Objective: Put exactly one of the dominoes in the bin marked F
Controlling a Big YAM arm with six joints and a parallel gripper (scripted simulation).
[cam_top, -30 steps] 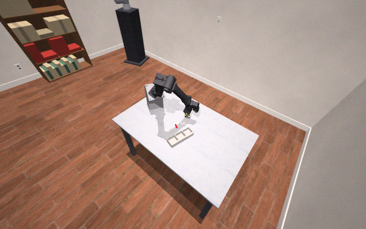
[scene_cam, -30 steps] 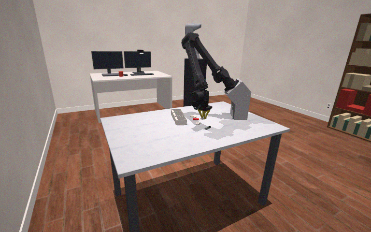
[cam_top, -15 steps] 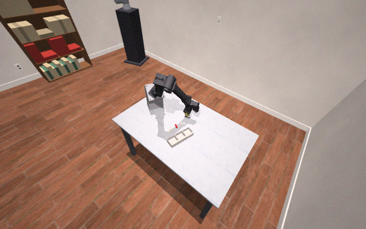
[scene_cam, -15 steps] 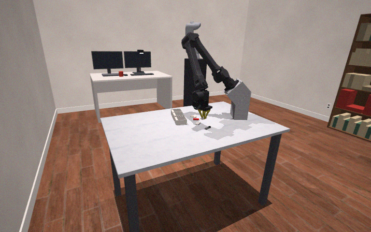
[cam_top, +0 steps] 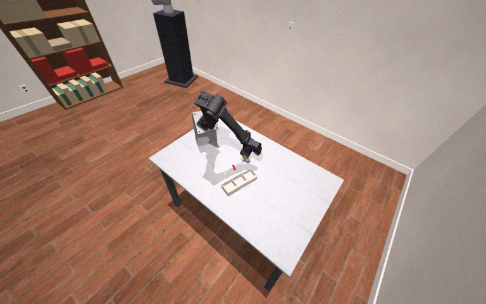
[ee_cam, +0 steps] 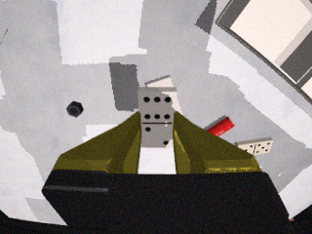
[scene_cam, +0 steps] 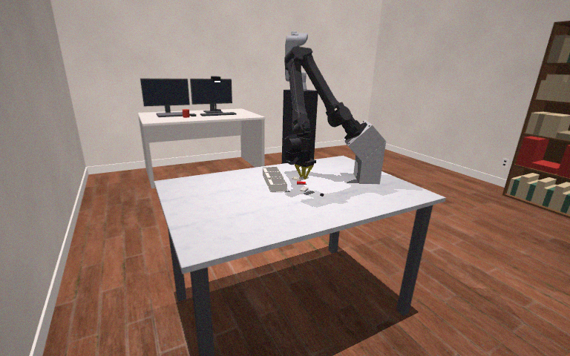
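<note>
The long bin is 20 mm ahead of my hand, 180 mm to the right of it and 50 mm below it. The rest, counted from my hand: tiny black piece: 30 mm behind, 100 mm to the left, 70 mm below; then white domino: right at my hand; then small red piece: 70 mm behind, 70 mm to the right, 70 mm below.
</note>
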